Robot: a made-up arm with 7 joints. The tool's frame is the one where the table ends. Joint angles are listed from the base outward.
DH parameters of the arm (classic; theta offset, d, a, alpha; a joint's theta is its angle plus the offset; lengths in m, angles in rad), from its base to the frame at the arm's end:
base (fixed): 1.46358 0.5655 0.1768 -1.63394
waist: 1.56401 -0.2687 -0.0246 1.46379
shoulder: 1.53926 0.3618 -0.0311 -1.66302
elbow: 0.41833 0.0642 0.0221 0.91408
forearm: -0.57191 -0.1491 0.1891 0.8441
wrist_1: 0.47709 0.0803 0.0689 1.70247
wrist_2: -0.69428 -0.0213 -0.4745 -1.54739
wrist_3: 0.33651 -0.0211 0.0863 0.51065
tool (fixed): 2.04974 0.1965 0 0
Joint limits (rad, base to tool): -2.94..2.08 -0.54..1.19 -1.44..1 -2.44..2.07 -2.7..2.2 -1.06..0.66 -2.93..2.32
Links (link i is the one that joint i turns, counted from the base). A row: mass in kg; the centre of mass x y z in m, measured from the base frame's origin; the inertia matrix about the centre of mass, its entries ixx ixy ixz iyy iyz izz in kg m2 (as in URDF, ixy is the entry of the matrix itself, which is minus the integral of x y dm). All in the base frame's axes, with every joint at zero. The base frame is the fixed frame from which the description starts. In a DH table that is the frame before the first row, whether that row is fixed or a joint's. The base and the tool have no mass.
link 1: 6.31; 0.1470 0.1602 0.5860; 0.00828 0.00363 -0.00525 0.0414 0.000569 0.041
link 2: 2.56; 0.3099 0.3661 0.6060; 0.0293 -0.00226 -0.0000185 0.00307 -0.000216 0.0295
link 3: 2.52; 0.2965 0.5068 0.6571; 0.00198 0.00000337 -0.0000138 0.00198 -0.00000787 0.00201
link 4: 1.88; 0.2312 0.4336 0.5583; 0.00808 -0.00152 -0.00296 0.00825 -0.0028 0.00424
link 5: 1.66; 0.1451 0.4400 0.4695; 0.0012 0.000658 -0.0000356 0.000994 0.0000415 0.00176
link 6: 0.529; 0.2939 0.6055 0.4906; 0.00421 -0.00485 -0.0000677 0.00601 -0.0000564 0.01
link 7: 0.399; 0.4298 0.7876 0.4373; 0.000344 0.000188 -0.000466 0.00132 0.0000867 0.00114
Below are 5 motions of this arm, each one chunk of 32 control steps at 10 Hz.
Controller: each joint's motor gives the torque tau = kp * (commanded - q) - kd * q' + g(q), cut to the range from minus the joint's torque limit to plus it. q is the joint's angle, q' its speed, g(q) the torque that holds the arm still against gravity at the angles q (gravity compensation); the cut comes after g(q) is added. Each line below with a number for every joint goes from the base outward.
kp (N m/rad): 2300 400 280 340 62 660 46
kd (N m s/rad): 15 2.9 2.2 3.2 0.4 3.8 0.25
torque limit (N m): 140 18 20 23 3.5 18 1.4
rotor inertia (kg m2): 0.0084 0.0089 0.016 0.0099 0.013 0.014 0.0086
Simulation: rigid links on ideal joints. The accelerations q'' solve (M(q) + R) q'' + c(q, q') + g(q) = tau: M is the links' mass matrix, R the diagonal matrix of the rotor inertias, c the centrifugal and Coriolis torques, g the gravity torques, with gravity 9.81 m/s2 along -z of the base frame. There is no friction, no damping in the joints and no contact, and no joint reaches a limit. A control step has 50 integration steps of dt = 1/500 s. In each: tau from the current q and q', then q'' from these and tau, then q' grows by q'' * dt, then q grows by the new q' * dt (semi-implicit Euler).
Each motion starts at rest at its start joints. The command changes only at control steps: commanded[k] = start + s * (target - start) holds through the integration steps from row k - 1 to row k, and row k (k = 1, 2, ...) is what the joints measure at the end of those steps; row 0 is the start. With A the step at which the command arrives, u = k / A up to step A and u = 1 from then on. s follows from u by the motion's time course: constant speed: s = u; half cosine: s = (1 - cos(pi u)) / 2; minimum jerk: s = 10 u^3 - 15 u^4 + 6 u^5; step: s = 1 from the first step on.
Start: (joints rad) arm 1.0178 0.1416 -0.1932 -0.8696 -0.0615 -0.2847 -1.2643
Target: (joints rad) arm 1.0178 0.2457 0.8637 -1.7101 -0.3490 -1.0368 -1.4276
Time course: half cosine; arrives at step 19
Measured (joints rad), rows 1 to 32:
1: 1.0174 0.1418 -0.1840 -0.8744 -0.0686 -0.2901 -1.2657
2: 1.0168 0.1432 -0.1593 -0.8898 -0.0839 -0.3057 -1.2695
3: 1.0164 0.1462 -0.1217 -0.9164 -0.1013 -0.3308 -1.2753
4: 1.0157 0.1502 -0.0712 -0.9531 -0.1211 -0.3650 -1.2833
5: 1.0149 0.1552 -0.0093 -0.9992 -0.1423 -0.4074 -1.2935
6: 1.0141 0.1611 0.0620 -1.0535 -0.1633 -0.4569 -1.3053
7: 1.0133 0.1679 0.1407 -1.1145 -0.1823 -0.5120 -1.3186
8: 1.0126 0.1758 0.2242 -1.1805 -0.1977 -0.5711 -1.3325
9: 1.0120 0.1849 0.3101 -1.2499 -0.2089 -0.6324 -1.3462
10: 1.0116 0.1954 0.3955 -1.3203 -0.2172 -0.6940 -1.3588
11: 1.0112 0.2068 0.4784 -1.3894 -0.2253 -0.7541 -1.3698
12: 1.0111 0.2180 0.5573 -1.4552 -0.2363 -0.8114 -1.3792
13: 1.0116 0.2275 0.6312 -1.5164 -0.2518 -0.8647 -1.3875
14: 1.0125 0.2344 0.6984 -1.5719 -0.2711 -0.9130 -1.3957
15: 1.0138 0.2391 0.7566 -1.6199 -0.2914 -0.9550 -1.4041
16: 1.0150 0.2422 0.8035 -1.6588 -0.3101 -0.9894 -1.4122
17: 1.0161 0.2445 0.8375 -1.6873 -0.3259 -1.0149 -1.4191
18: 1.0170 0.2459 0.8577 -1.7046 -0.3380 -1.0307 -1.4239
19: 1.0178 0.2463 0.8636 -1.7102 -0.3464 -1.0364 -1.4263
20: 1.0179 0.2459 0.8634 -1.7103 -0.3491 -1.0367 -1.4273
21: 1.0178 0.2457 0.8639 -1.7101 -0.3486 -1.0368 -1.4277
22: 1.0178 0.2457 0.8637 -1.7100 -0.3490 -1.0368 -1.4276
23: 1.0178 0.2457 0.8636 -1.7102 -0.3491 -1.0368 -1.4276
24: 1.0178 0.2457 0.8638 -1.7100 -0.3489 -1.0368 -1.4276
25: 1.0178 0.2457 0.8637 -1.7101 -0.3490 -1.0368 -1.4276
26: 1.0178 0.2457 0.8637 -1.7101 -0.3490 -1.0368 -1.4276
27: 1.0178 0.2457 0.8637 -1.7100 -0.3489 -1.0368 -1.4276
28: 1.0178 0.2457 0.8637 -1.7101 -0.3490 -1.0368 -1.4276
29: 1.0178 0.2457 0.8637 -1.7101 -0.3490 -1.0368 -1.4276
30: 1.0178 0.2457 0.8637 -1.7101 -0.3490 -1.0368 -1.4276
31: 1.0178 0.2457 0.8637 -1.7101 -0.3490 -1.0368 -1.4276
32: 1.0178 0.2457 0.8637 -1.7101 -0.3490 -1.0368 -1.4276

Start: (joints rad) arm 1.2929 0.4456 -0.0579 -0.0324 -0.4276 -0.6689 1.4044
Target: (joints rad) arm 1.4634 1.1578 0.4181 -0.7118 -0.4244 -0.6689 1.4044
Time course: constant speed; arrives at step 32
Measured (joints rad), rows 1 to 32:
1: 1.2987 0.4652 -0.0416 -0.0556 -0.4324 -0.6685 1.4018
2: 1.3040 0.4882 -0.0272 -0.0762 -0.4310 -0.6686 1.4012
3: 1.3093 0.5109 -0.0127 -0.0971 -0.4301 -0.6686 1.4011
4: 1.3149 0.5328 0.0020 -0.1189 -0.4306 -0.6686 1.4008
5: 1.3201 0.5555 0.0170 -0.1396 -0.4300 -0.6686 1.4008
6: 1.3255 0.5775 0.0315 -0.1612 -0.4303 -0.6686 1.4007
7: 1.3308 0.5999 0.0465 -0.1823 -0.4302 -0.6686 1.4005
8: 1.3361 0.6222 0.0612 -0.2036 -0.4302 -0.6686 1.4004
9: 1.3415 0.6445 0.0760 -0.2249 -0.4302 -0.6686 1.4003
10: 1.3468 0.6668 0.0908 -0.2460 -0.4301 -0.6686 1.4002
11: 1.3521 0.6891 0.1055 -0.2674 -0.4302 -0.6686 1.4001
12: 1.3575 0.7114 0.1203 -0.2886 -0.4301 -0.6686 1.4000
13: 1.3628 0.7337 0.1351 -0.3099 -0.4301 -0.6686 1.3999
14: 1.3681 0.7560 0.1499 -0.3311 -0.4301 -0.6686 1.3997
15: 1.3734 0.7783 0.1646 -0.3524 -0.4301 -0.6686 1.3996
16: 1.3788 0.8006 0.1794 -0.3737 -0.4301 -0.6686 1.3995
17: 1.3841 0.8230 0.1942 -0.3949 -0.4301 -0.6685 1.3994
18: 1.3894 0.8453 0.2090 -0.4162 -0.4301 -0.6685 1.3993
19: 1.3947 0.8676 0.2237 -0.4375 -0.4301 -0.6685 1.3992
20: 1.4000 0.8899 0.2385 -0.4587 -0.4301 -0.6685 1.3991
21: 1.4054 0.9123 0.2533 -0.4800 -0.4301 -0.6685 1.3990
22: 1.4107 0.9346 0.2681 -0.5013 -0.4301 -0.6685 1.3988
23: 1.4160 0.9569 0.2828 -0.5225 -0.4301 -0.6685 1.3987
24: 1.4213 0.9792 0.2976 -0.5438 -0.4301 -0.6685 1.3987
25: 1.4266 1.0015 0.3124 -0.5651 -0.4301 -0.6684 1.3986
26: 1.4319 1.0239 0.3272 -0.5864 -0.4301 -0.6684 1.3985
27: 1.4372 1.0462 0.3419 -0.6076 -0.4301 -0.6684 1.3984
28: 1.4425 1.0685 0.3567 -0.6289 -0.4301 -0.6684 1.3983
29: 1.4478 1.0908 0.3715 -0.6502 -0.4301 -0.6684 1.3983
30: 1.4531 1.1131 0.3862 -0.6715 -0.4301 -0.6684 1.3982
31: 1.4584 1.1354 0.4010 -0.6927 -0.4301 -0.6684 1.3982
32: 1.4638 1.1577 0.4158 -0.7140 -0.4301 -0.6684 1.3982

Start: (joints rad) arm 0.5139 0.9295 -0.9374 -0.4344 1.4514 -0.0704 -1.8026
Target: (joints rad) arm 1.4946 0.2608 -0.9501 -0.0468 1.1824 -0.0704 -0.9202
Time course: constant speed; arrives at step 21
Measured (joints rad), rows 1 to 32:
1: 0.5711 0.8951 -0.9534 -0.4312 1.4780 -0.0682 -1.7824
2: 0.6215 0.8652 -0.9640 -0.4209 1.4359 -0.0645 -1.7473
3: 0.6608 0.8341 -0.9493 -0.3865 1.4424 -0.0688 -1.6956
4: 0.7122 0.8026 -0.9545 -0.3741 1.4241 -0.0668 -1.6490
5: 0.7597 0.7686 -0.9594 -0.3614 1.4000 -0.0665 -1.6034
6: 0.8036 0.7401 -0.9536 -0.3333 1.4044 -0.0672 -1.5586
7: 0.8523 0.7076 -0.9580 -0.3194 1.3820 -0.0662 -1.5232
8: 0.8992 0.6745 -0.9599 -0.3032 1.3674 -0.0663 -1.4815
9: 0.9449 0.6455 -0.9568 -0.2791 1.3637 -0.0662 -1.4377
10: 0.9928 0.6125 -0.9595 -0.2642 1.3431 -0.0658 -1.3983
11: 1.0395 0.5806 -0.9596 -0.2458 1.3305 -0.0657 -1.3559
12: 1.0860 0.5503 -0.9576 -0.2245 1.3216 -0.0655 -1.3138
13: 1.1335 0.5175 -0.9588 -0.2083 1.3029 -0.0653 -1.2737
14: 1.1803 0.4859 -0.9576 -0.1891 1.2906 -0.0652 -1.2318
15: 1.2271 0.4546 -0.9560 -0.1693 1.2782 -0.0650 -1.1903
16: 1.2744 0.4219 -0.9560 -0.1522 1.2610 -0.0649 -1.1494
17: 1.3211 0.3902 -0.9543 -0.1327 1.2484 -0.0648 -1.1076
18: 1.3681 0.3583 -0.9530 -0.1138 1.2342 -0.0647 -1.0664
19: 1.4151 0.3258 -0.9524 -0.0959 1.2183 -0.0646 -1.0251
20: 1.4619 0.2939 -0.9509 -0.0765 1.2053 -0.0645 -0.9835
21: 1.5088 0.2616 -0.9501 -0.0580 1.1906 -0.0645 -0.9421
22: 1.4908 0.2568 -0.9492 -0.0459 1.1851 -0.0740 -0.9253
23: 1.4926 0.2637 -0.9468 -0.0412 1.1818 -0.0706 -0.9208
24: 1.4979 0.2593 -0.9522 -0.0526 1.1747 -0.0688 -0.9222
25: 1.4924 0.2606 -0.9492 -0.0442 1.1886 -0.0720 -0.9193
26: 1.4952 0.2620 -0.9493 -0.0459 1.1827 -0.0697 -0.9203
27: 1.4950 0.2594 -0.9519 -0.0495 1.1775 -0.0704 -0.9207
28: 1.4940 0.2617 -0.9487 -0.0445 1.1872 -0.0707 -0.9197
29: 1.4950 0.2607 -0.9504 -0.0474 1.1808 -0.0702 -0.9204
30: 1.4946 0.2603 -0.9507 -0.0477 1.1808 -0.0705 -0.9203
31: 1.4944 0.2615 -0.9492 -0.0455 1.1851 -0.0704 -0.9199
32: 1.4948 0.2604 -0.9507 -0.0476 1.1806 -0.0704 -0.9204

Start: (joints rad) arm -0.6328 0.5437 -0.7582 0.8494 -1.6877 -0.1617 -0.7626
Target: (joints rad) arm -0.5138 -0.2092 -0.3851 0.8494 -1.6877 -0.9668 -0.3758
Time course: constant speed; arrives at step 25
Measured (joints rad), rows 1 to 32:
1: -0.6231 0.5033 -0.7290 0.8438 -1.6894 -0.1958 -0.7473
2: -0.6195 0.4778 -0.7184 0.8467 -1.6847 -0.2285 -0.7324
3: -0.6149 0.4473 -0.7041 0.8460 -1.6888 -0.2607 -0.7174
4: -0.6094 0.4162 -0.6872 0.8460 -1.6881 -0.2938 -0.7015
5: -0.6051 0.3876 -0.6744 0.8465 -1.6870 -0.3259 -0.6861
6: -0.5999 0.3565 -0.6580 0.8463 -1.6882 -0.3587 -0.6705
7: -0.5953 0.3270 -0.6441 0.8465 -1.6880 -0.3910 -0.6551
8: -0.5903 0.2967 -0.6288 0.8465 -1.6879 -0.4235 -0.6395
9: -0.5856 0.2667 -0.6141 0.8467 -1.6882 -0.4559 -0.6241
10: -0.5807 0.2365 -0.5994 0.8466 -1.6883 -0.4883 -0.6087
11: -0.5759 0.2064 -0.5844 0.8467 -1.6885 -0.5206 -0.5932
12: -0.5711 0.1762 -0.5697 0.8467 -1.6887 -0.5529 -0.5778
13: -0.5663 0.1460 -0.5547 0.8468 -1.6889 -0.5852 -0.5625
14: -0.5615 0.1158 -0.5399 0.8468 -1.6891 -0.6175 -0.5471
15: -0.5568 0.0855 -0.5250 0.8468 -1.6893 -0.6497 -0.5318
16: -0.5520 0.0553 -0.5101 0.8468 -1.6895 -0.6820 -0.5165
17: -0.5472 0.0251 -0.4952 0.8468 -1.6897 -0.7142 -0.5012
18: -0.5425 -0.0051 -0.4803 0.8468 -1.6899 -0.7464 -0.4860
19: -0.5377 -0.0354 -0.4653 0.8468 -1.6900 -0.7787 -0.4707
20: -0.5329 -0.0656 -0.4504 0.8468 -1.6902 -0.8109 -0.4555
21: -0.5282 -0.0958 -0.4355 0.8468 -1.6903 -0.8431 -0.4402
22: -0.5234 -0.1261 -0.4206 0.8468 -1.6905 -0.8753 -0.4250
23: -0.5187 -0.1563 -0.4056 0.8469 -1.6907 -0.9075 -0.4097
24: -0.5139 -0.1866 -0.3907 0.8469 -1.6909 -0.9398 -0.3945
25: -0.5092 -0.2168 -0.3757 0.8469 -1.6912 -0.9720 -0.3792
26: -0.5157 -0.2026 -0.3930 0.8523 -1.6810 -0.9648 -0.3764
27: -0.5124 -0.2139 -0.3805 0.8468 -1.6932 -0.9681 -0.3760
28: -0.5150 -0.2059 -0.3875 0.8516 -1.6851 -0.9658 -0.3756
29: -0.5130 -0.2115 -0.3834 0.8480 -1.6891 -0.9675 -0.3758
30: -0.5143 -0.2078 -0.3867 0.8500 -1.6867 -0.9663 -0.3758
31: -0.5135 -0.2101 -0.3836 0.8492 -1.6882 -0.9672 -0.3757
32: -0.5140 -0.2086 -0.3862 0.8494 -1.6875 -0.9665 -0.3759

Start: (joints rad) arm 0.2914 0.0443 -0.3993 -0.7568 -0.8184 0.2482 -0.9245
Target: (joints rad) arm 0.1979 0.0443 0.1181 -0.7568 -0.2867 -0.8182 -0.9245
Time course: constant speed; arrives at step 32
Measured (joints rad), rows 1 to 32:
1: 0.2892 0.0501 -0.3870 -0.7510 -0.7955 0.2191 -0.9213
2: 0.2855 0.0499 -0.3720 -0.7514 -0.7841 0.1868 -0.9208
3: 0.2829 0.0498 -0.3560 -0.7517 -0.7707 0.1535 -0.9204
4: 0.2802 0.0513 -0.3404 -0.7507 -0.7505 0.1199 -0.9197
5: 0.2770 0.0504 -0.3242 -0.7514 -0.7407 0.0868 -0.9199
6: 0.2743 0.0517 -0.3083 -0.7503 -0.7213 0.0531 -0.9194
7: 0.2713 0.0514 -0.2920 -0.7506 -0.7088 0.0198 -0.9194
8: 0.2684 0.0518 -0.2758 -0.7502 -0.6925 -0.0138 -0.9192
9: 0.2654 0.0520 -0.2594 -0.7498 -0.6774 -0.0474 -0.9191
10: 0.2624 0.0520 -0.2429 -0.7498 -0.6626 -0.0810 -0.9191
11: 0.2595 0.0522 -0.2262 -0.7492 -0.6466 -0.1147 -0.9190
12: 0.2564 0.0520 -0.2095 -0.7492 -0.6317 -0.1483 -0.9191
13: 0.2534 0.0520 -0.1927 -0.7488 -0.6156 -0.1821 -0.9191
14: 0.2504 0.0517 -0.1758 -0.7488 -0.6001 -0.2158 -0.9193
15: 0.2474 0.0515 -0.1588 -0.7485 -0.5839 -0.2496 -0.9194
16: 0.2443 0.0512 -0.1418 -0.7484 -0.5679 -0.2833 -0.9195
17: 0.2413 0.0509 -0.1248 -0.7484 -0.5515 -0.3171 -0.9197
18: 0.2383 0.0505 -0.1077 -0.7483 -0.5350 -0.3508 -0.9199
19: 0.2352 0.0500 -0.0907 -0.7483 -0.5184 -0.3846 -0.9201
20: 0.2322 0.0496 -0.0737 -0.7483 -0.5015 -0.4183 -0.9203
21: 0.2292 0.0491 -0.0567 -0.7484 -0.4845 -0.4520 -0.9206
22: 0.2261 0.0486 -0.0397 -0.7485 -0.4672 -0.4857 -0.9209
23: 0.2231 0.0482 -0.0228 -0.7487 -0.4496 -0.5194 -0.9212
24: 0.2201 0.0477 -0.0060 -0.7489 -0.4316 -0.5531 -0.9215
25: 0.2171 0.0472 0.0108 -0.7491 -0.4134 -0.5867 -0.9218
26: 0.2141 0.0468 0.0274 -0.7494 -0.3948 -0.6203 -0.9221
27: 0.2112 0.0465 0.0438 -0.7497 -0.3758 -0.6539 -0.9224
28: 0.2082 0.0463 0.0601 -0.7501 -0.3565 -0.6874 -0.9226
29: 0.2053 0.0461 0.0762 -0.7504 -0.3371 -0.7209 -0.9228
30: 0.2025 0.0461 0.0922 -0.7507 -0.3176 -0.7542 -0.9230
31: 0.1996 0.0462 0.1081 -0.7510 -0.2982 -0.7875 -0.9231
32: 0.1968 0.0464 0.1239 -0.7512 -0.2790 -0.8207 -0.9231

